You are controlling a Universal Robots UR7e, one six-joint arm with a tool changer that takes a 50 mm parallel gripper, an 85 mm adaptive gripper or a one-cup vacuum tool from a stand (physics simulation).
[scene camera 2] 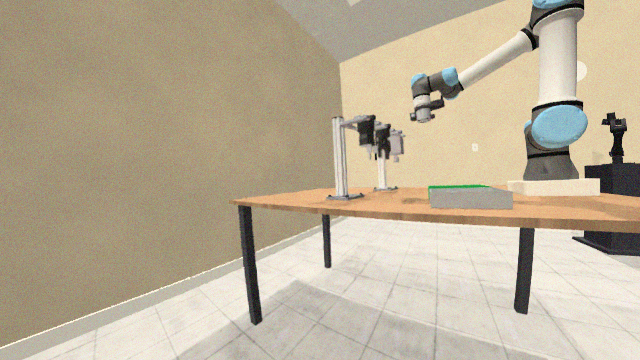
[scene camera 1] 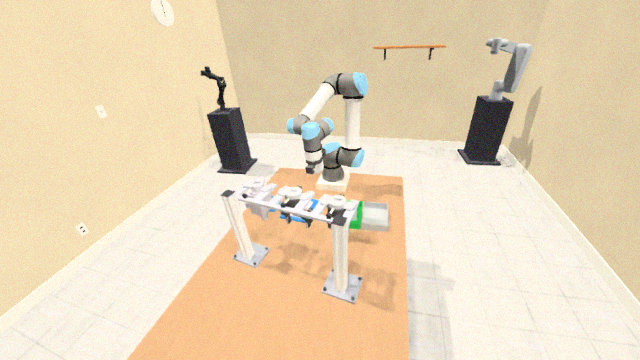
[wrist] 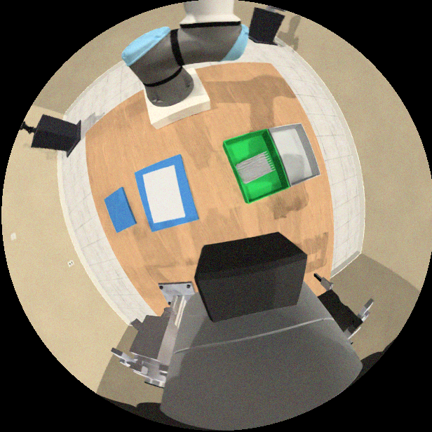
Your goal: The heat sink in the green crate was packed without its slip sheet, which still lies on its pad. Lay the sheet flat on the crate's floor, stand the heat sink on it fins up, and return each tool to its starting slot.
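Seen in the pictures: hand, tool point: [scene camera 2: 424, 120]; arm's base, link origin: [scene camera 2: 549, 179] [scene camera 1: 333, 175].
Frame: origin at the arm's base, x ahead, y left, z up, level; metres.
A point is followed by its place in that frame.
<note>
The arm's wrist end [scene camera 1: 313, 167] [scene camera 2: 424, 116] {x 0.434, y 0.003, z 0.282 m} is bare and hangs above the table, with no tool on it. A grey box-shaped tool [scene camera 1: 257, 205] {x 0.638, y -0.224, z 0.225 m} [scene camera 2: 396, 142] {x 0.585, y -0.194, z 0.236 m} [wrist: 150, 335] and two black finger grippers hang in the tool stand [scene camera 1: 341, 255] {x 0.822, y 0.154, z 0.188 m} [scene camera 2: 340, 160] {x 0.789, y 0.169, z 0.122 m}. The ridged grey heat sink [wrist: 256, 167] lies inside the green crate [scene camera 1: 355, 215] [scene camera 2: 457, 187] {x 0.330, y 0.072, z -0.015 m} [wrist: 267, 194], with fin ridges showing from above. The white slip sheet [wrist: 164, 194] lies flat on its blue pad [wrist: 189, 200]. Scene camera 2 does not show the sheet or the heat sink.
A grey bin [scene camera 1: 375, 216] {x 0.332, y 0.282, z -0.046 m} [scene camera 2: 470, 198] {x 0.349, y 0.347, z -0.024 m} [wrist: 311, 152] adjoins the green crate. A smaller blue plate [wrist: 120, 210] lies beside the pad. The robot's white base [scene camera 1: 332, 182] {x 0.084, y 0.007, z 0.001 m} [scene camera 2: 555, 187] {x 0.035, y 0.096, z -0.021 m} [wrist: 180, 112] stands behind the pad and crate. The stand's two posts rise from the table.
</note>
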